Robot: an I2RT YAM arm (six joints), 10 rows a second.
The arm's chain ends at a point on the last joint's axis. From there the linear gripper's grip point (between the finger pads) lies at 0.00 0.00 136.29 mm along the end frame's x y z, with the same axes.
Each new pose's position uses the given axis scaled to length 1; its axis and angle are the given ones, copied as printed.
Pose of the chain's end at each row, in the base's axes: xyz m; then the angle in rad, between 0 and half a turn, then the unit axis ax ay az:
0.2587, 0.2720, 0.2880, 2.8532, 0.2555, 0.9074, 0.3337
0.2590, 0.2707, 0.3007, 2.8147, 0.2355, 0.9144, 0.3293
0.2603, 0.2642, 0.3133, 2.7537, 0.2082, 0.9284, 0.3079
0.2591, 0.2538, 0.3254, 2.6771, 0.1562, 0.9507, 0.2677
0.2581, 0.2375, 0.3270, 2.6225, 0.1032, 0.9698, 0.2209
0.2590, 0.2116, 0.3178, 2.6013, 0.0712, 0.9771, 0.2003
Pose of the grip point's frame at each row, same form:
0.3166, 0.3429, 0.1871, 2.8532, 0.2555, 0.9074, 0.3337
0.3196, 0.3403, 0.2004, 2.8147, 0.2355, 0.9144, 0.3293
0.3250, 0.3285, 0.2120, 2.7537, 0.2082, 0.9284, 0.3079
0.3279, 0.3100, 0.2221, 2.6771, 0.1562, 0.9507, 0.2677
0.3295, 0.2851, 0.2211, 2.6225, 0.1032, 0.9698, 0.2209
0.3311, 0.2562, 0.2111, 2.6013, 0.0712, 0.9771, 0.2003

